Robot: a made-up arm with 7 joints.
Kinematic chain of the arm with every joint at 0, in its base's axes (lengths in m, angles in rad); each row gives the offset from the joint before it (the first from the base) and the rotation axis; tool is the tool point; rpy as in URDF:
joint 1: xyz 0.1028 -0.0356 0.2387 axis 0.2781 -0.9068 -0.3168
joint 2: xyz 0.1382 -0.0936 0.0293 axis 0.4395 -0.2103 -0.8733
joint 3: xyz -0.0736 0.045 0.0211 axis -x
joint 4: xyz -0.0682 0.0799 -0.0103 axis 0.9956 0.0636 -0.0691
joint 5: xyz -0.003 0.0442 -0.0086 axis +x
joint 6: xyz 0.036 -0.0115 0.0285 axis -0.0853 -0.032 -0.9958
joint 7: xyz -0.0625 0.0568 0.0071 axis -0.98 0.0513 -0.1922
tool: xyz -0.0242 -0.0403 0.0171 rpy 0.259 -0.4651 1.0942
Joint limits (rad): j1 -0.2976..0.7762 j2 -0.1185..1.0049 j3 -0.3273..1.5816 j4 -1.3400..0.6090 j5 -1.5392..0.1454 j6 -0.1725..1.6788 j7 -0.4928..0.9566
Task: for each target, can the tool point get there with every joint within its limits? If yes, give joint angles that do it. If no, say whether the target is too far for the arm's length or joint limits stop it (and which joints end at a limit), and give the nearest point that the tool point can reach.
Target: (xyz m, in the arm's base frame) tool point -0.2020 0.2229 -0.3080
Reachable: no: too far | nearest point 0.0632 0.0317 0.0786 | short by 0.506 m
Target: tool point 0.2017 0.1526 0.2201
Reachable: yes | joints 0.1844 0.4576 0.4656 0.2016 -1.3343 0.4961 0.6990
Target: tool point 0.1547 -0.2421 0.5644
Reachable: no: joint limits stop it (at a limit: joint 2, joint 3, joint 4, joint 6, joint 7) | nearest point 0.1184 -0.1163 0.5296 | short by 0.135 m
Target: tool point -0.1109 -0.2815 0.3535
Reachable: no: joint limits stop it (at a limit: joint 3, joint 4, joint 5, joint 6, joint 7) | nearest point 0.0525 -0.2296 0.2472 | short by 0.202 m
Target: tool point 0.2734 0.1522 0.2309
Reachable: yes | joints 0.0396 0.8281 0.1612 -0.7465 -0.8607 0.5150 0.7247
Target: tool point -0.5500 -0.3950 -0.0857
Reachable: no: too far | nearest point 0.0081 -0.1734 0.1255 | short by 0.636 m
